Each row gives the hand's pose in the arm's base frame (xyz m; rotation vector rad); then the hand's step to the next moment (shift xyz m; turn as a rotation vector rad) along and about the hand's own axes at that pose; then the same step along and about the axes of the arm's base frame.
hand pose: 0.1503 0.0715 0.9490 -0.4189 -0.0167 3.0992
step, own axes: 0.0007 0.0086 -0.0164 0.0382 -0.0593 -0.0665
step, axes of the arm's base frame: 0.0036 -0.0084 -0.0161 -0.0184 0.0605 -0.0735
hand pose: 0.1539 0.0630 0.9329 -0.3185 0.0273 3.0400
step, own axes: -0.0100 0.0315 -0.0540 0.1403 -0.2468 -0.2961
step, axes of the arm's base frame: 0.0182 -0.0336 -0.0505 -0.0545 0.2496 -0.3210
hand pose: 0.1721 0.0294 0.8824 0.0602 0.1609 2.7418
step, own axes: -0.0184 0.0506 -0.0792 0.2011 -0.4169 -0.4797
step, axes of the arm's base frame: -0.0074 -0.0617 -0.0728 -0.0576 0.4099 -0.5225
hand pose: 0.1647 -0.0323 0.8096 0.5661 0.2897 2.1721
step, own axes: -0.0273 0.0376 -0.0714 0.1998 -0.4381 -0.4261
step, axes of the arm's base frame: -0.0463 -0.0452 -0.0554 -0.0160 0.4223 -0.4846
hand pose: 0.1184 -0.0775 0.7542 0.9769 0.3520 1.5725
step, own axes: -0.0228 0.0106 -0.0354 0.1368 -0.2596 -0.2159
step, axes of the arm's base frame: -0.0344 -0.0135 -0.0228 0.0185 0.2566 -0.2580
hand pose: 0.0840 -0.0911 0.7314 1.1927 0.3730 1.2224
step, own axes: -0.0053 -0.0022 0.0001 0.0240 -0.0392 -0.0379
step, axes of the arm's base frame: -0.0008 -0.0043 -0.0037 -0.0001 0.0442 -0.0399
